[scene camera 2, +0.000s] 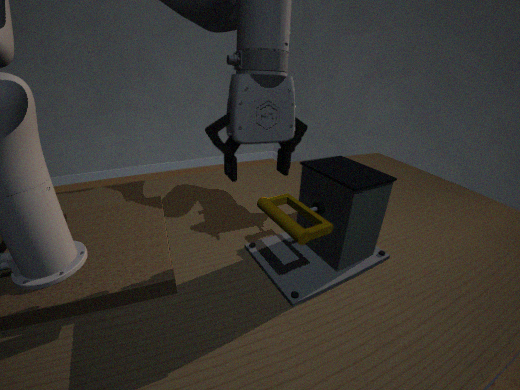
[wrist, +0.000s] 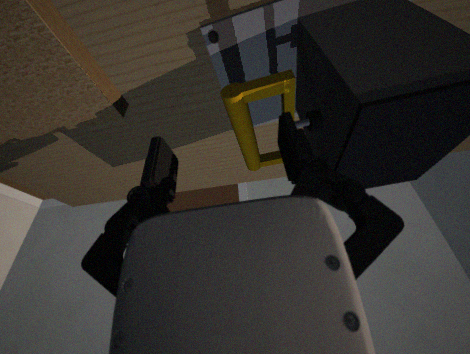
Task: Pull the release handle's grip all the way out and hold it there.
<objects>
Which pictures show the gripper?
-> Scene camera 2 and the wrist view: all of them.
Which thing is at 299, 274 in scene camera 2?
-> A grey base plate.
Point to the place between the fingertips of the gripper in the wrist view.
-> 223, 138
</objects>
